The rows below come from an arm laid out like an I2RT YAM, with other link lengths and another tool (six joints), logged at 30 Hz.
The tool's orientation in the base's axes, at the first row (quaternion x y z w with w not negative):
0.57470 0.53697 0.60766 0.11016
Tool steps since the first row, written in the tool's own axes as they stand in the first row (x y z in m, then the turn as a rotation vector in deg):
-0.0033 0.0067 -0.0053 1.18 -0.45 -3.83
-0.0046 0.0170 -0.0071 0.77 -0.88 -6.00
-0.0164 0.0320 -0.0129 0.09 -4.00 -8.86
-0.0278 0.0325 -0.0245 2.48 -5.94 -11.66
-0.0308 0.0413 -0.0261 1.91 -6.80 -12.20
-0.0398 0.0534 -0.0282 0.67 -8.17 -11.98
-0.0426 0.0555 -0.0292 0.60 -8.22 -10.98
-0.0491 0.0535 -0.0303 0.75 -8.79 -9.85
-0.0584 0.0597 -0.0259 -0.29 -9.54 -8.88
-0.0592 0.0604 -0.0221 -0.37 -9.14 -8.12
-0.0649 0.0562 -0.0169 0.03 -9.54 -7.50
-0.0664 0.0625 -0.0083 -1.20 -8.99 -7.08
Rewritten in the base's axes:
-0.0001 -0.0079 0.0046 -3.72 -0.95 1.24
0.0039 -0.0140 0.0123 -5.57 -2.23 1.18
0.0101 -0.0319 0.0185 -9.20 -3.00 -0.96
0.0045 -0.0467 0.0150 -13.18 -1.90 -0.42
0.0084 -0.0533 0.0205 -13.85 -2.27 -1.30
0.0153 -0.0660 0.0252 -13.94 -2.54 -3.14
0.0164 -0.0695 0.0255 -13.13 -2.04 -3.45
0.0166 -0.0742 0.0204 -12.53 -1.11 -4.08
0.0261 -0.0813 0.0188 -11.77 -1.08 -5.50
0.0298 -0.0802 0.0180 -10.93 -0.90 -5.41
0.0338 -0.0801 0.0101 -10.75 -0.12 -5.64
0.0444 -0.0792 0.0121 -9.75 -1.04 -6.02

